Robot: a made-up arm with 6 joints.
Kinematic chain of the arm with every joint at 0, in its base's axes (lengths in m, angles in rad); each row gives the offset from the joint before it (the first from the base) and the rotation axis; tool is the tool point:
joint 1: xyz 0 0 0.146 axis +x
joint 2: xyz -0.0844 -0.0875 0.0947 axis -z
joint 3: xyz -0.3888 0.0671 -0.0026 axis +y
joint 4: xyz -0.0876 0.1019 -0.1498 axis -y
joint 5: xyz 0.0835 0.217 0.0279 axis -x
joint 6: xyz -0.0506 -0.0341 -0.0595 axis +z
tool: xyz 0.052 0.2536 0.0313
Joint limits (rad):
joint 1: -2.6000..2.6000
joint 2: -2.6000..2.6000
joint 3: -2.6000..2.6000
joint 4: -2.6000..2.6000
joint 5: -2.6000..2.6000
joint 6: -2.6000..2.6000
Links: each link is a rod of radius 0.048 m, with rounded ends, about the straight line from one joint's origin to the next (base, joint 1, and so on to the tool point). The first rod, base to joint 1, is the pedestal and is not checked.
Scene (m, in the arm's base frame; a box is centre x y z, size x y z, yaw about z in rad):
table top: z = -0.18
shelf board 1: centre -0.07 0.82 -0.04 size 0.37 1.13 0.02 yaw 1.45
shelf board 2: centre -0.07 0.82 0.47 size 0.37 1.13 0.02 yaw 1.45
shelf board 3: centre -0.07 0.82 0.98 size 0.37 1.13 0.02 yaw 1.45
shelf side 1: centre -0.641 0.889 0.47 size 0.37 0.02 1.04 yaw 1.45
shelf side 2: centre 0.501 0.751 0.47 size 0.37 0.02 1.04 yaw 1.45
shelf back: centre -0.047 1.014 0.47 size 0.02 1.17 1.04 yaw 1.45
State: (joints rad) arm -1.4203 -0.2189 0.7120 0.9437 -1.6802 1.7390
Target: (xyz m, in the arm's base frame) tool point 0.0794 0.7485 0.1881
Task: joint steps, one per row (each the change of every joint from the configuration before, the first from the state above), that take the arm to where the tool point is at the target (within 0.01 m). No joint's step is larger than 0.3 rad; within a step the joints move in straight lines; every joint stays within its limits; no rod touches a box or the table.
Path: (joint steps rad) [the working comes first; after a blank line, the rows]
Joints at the target: 0.1943 1.2509 0.6236 1.0996 -1.6141 1.8482
Straight joint move there: touches shelf board 1, the table top.

1: 0.2879 -0.0074 -0.0401 -0.0499 0.0507 -0.0162
2: 0.2880 -0.0075 -0.0401 -0.0500 0.0507 -0.0161
3: 0.2879 -0.0074 -0.0401 -0.0499 0.0507 -0.0162
4: 0.2880 -0.0075 -0.0401 -0.0500 0.0507 -0.0162
5: 0.2879 -0.0074 -0.0401 -0.0499 0.0507 -0.0161
6: 0.0292 0.2511 0.0187 0.0676 -0.0312 0.0316
7: 0.0291 0.2512 0.0187 0.0676 -0.0313 0.0317
8: 0.0292 0.2512 0.0187 0.0676 -0.0312 0.0317
9: 0.0291 0.2512 0.0186 0.0676 -0.0312 0.0316
10: 0.0292 0.2512 0.0187 0.0676 -0.0312 0.0317
11: 0.0291 0.2511 0.0187 0.0676 -0.0313 0.0317

